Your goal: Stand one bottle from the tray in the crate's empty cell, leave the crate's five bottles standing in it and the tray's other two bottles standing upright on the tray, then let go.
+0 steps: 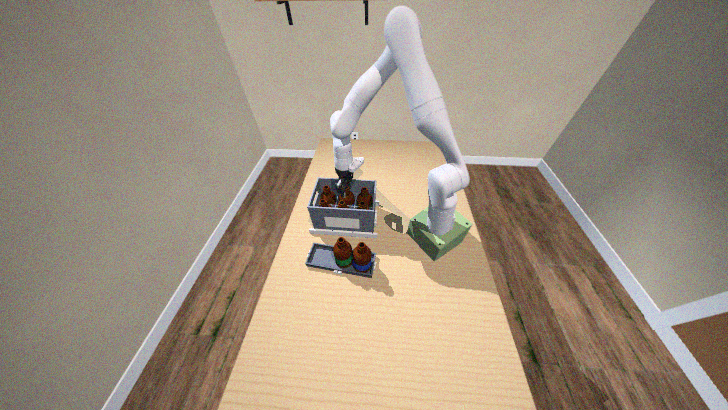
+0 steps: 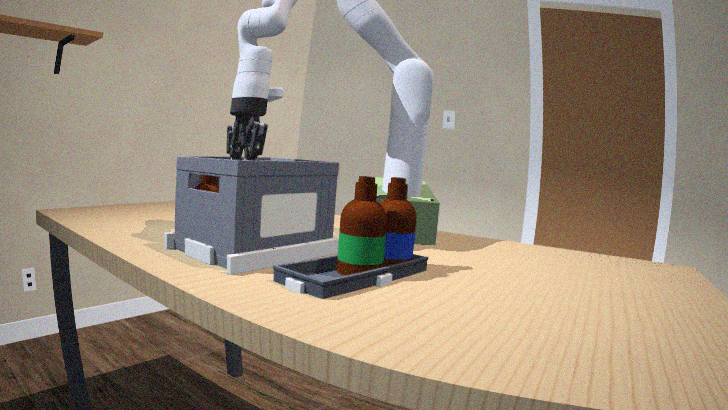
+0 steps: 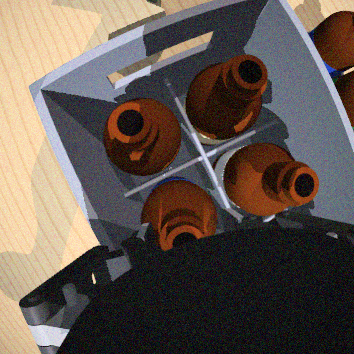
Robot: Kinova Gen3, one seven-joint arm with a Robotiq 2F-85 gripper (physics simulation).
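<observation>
The grey crate has a brown bottle in each cell, all upright as far as shows. My gripper is partly open, low over the crate's back middle cell. Its fingers stand apart on either side of the neck of the bottle there and do not grip it. That bottle's base is hidden. On the dark tray, a green-labelled bottle and a blue-labelled bottle stand upright; the tray's left end is bare.
Other bottles stand close around the gripper, and the crate walls rise around them. A white strip lies along the crate's front. The green robot base is right of the crate.
</observation>
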